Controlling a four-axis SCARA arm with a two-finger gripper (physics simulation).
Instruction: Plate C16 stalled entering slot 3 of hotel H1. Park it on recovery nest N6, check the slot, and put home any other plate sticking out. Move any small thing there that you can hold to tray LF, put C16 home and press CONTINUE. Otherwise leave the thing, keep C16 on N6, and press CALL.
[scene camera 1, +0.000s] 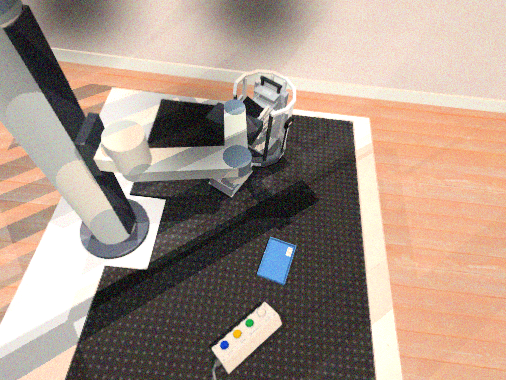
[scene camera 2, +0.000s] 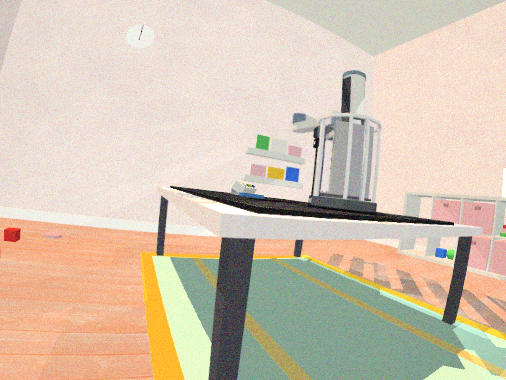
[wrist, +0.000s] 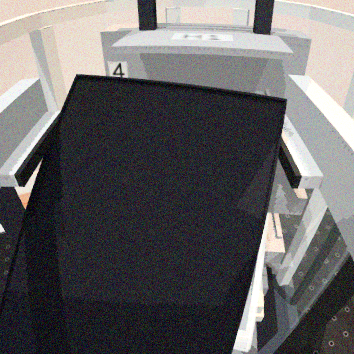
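Where they show: gripper, fingertip midpoint: (scene camera 1: 254, 102) (wrist: 161, 94); arm's base at its link origin: (scene camera 1: 116, 228).
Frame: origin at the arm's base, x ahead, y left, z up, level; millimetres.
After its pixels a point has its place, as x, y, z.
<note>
My gripper (wrist: 161, 94) {475, 444, 306} is shut on a black plate (wrist: 165, 210) {461, 401, 285}; its fingers grip the two long sides. The plate is slightly turned relative to the grey hotel (scene camera 1: 270, 90) {529, 504, 317} (scene camera 2: 346, 160) {591, 556, 176} (wrist: 250, 45) {531, 465, 317} and in front of it in the wrist view. No label shows on the plate, so I cannot tell whether it is C16. A "4" tag shows at the hotel's left. The plate hides the lower slots, including slot 3. A blue tray (scene camera 1: 276, 262) {623, -71, 15} (scene camera 2: 251, 196) {653, 9, 18} with a small white label lies flat on the mat. The button box (scene camera 1: 250, 340) {549, -356, 94} (scene camera 2: 243, 188) {595, -237, 54} has blue, yellow, green and whitish buttons. Nest N6 is not identifiable.
A round cage of pale posts (scene camera 2: 348, 160) {589, 562, 176} surrounds the hotel. The arm's column (scene camera 1: 70, 165) {45, -60, 501} (scene camera 2: 357, 95) {34, 66, 720} stands at the table's left in scene camera 1. A pale grey block (scene camera 1: 230, 185) {414, 207, 73} partly shows beneath the elbow. The black mat (scene camera 1: 325, 275) {807, -97, 13} covers much of the white-edged table.
</note>
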